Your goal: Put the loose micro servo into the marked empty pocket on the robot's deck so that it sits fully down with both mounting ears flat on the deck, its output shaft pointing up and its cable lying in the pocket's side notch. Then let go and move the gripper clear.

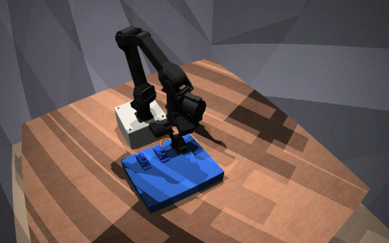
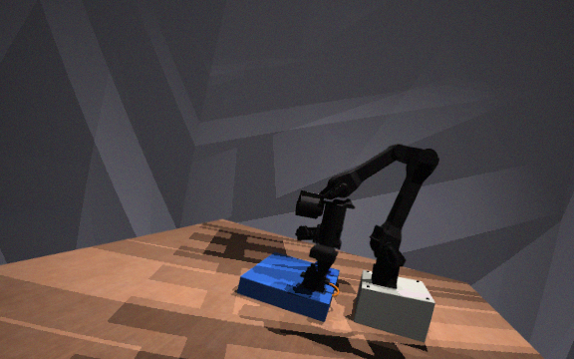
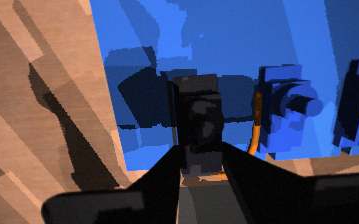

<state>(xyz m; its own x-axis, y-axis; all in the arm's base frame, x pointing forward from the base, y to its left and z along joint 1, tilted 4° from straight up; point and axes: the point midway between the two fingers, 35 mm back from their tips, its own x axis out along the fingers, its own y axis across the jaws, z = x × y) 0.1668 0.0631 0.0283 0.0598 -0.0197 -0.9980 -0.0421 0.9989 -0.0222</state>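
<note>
The blue robot deck lies 130 mm ahead of my gripper tip, 70 mm to the right of it and 60 mm below it.
</note>
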